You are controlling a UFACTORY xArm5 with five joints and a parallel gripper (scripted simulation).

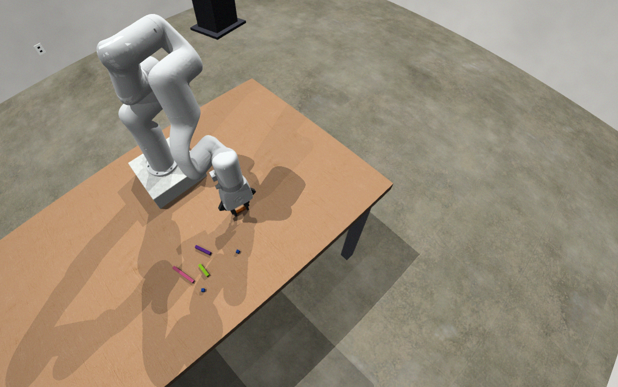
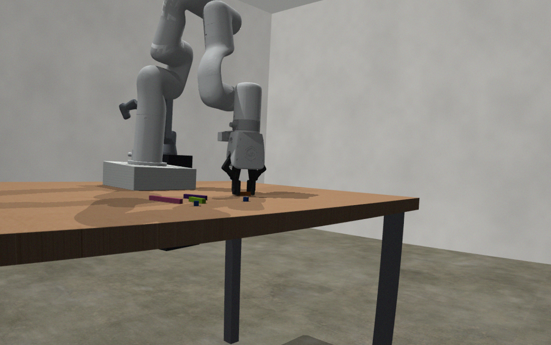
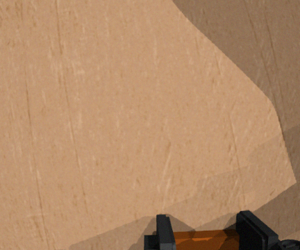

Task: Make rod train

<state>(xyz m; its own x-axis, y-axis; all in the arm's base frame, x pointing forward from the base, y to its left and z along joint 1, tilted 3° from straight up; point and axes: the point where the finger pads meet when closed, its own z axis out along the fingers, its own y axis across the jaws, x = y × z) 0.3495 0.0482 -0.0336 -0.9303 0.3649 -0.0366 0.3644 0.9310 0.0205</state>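
Right now my hand is 190 mm to the left of the purple rod and 20 mm above it. From my hand the other things lie so: pink rod 300 mm to the right, 20 mm below; orange rod 20 mm below; lime rod 240 mm to the right, 50 mm ahead, 20 mm below.
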